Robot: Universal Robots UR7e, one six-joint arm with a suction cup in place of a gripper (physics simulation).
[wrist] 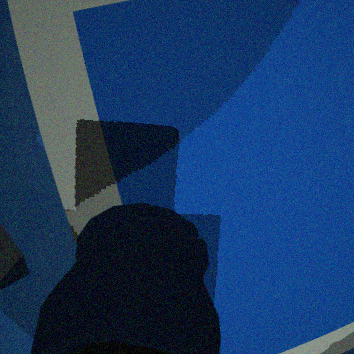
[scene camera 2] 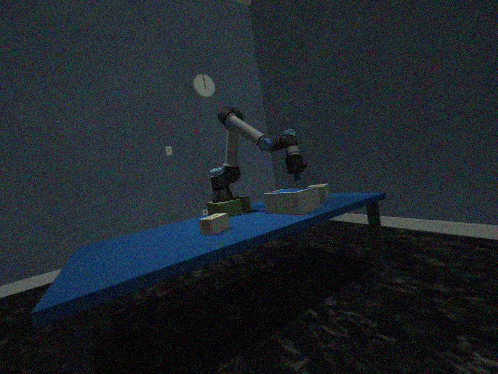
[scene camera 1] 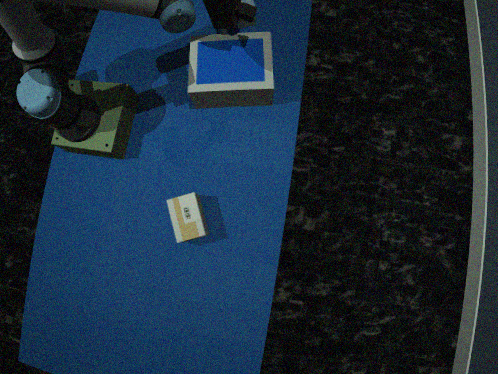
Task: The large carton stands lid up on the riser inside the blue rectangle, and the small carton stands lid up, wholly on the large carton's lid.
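Observation:
My suction gripper (scene camera 1: 229,31) (scene camera 2: 297,177) (wrist: 140,260) is open and holds nothing; its dark tool hangs a little above the riser. The riser (scene camera 1: 231,87) (scene camera 2: 285,203) (wrist: 47,75) is a pale block with a blue rectangle (scene camera 1: 230,62) (scene camera 2: 287,190) (wrist: 270,200) on its top, and no carton stands on it. The large carton (scene camera 2: 324,192) shows partly behind the riser in scene camera 2; in scene camera 1 I cannot make it out. The small carton (scene camera 1: 186,218) (scene camera 2: 214,224) lies apart on the table, its tan strip and printed label facing up.
The arm's base stands on a green block (scene camera 1: 108,125) (scene camera 2: 227,206) on the blue table (scene camera 1: 150,300) (scene camera 2: 150,255), left of the riser in scene camera 1. The table's long edge runs right of the riser. Shadows of the tool fall across the riser's top.

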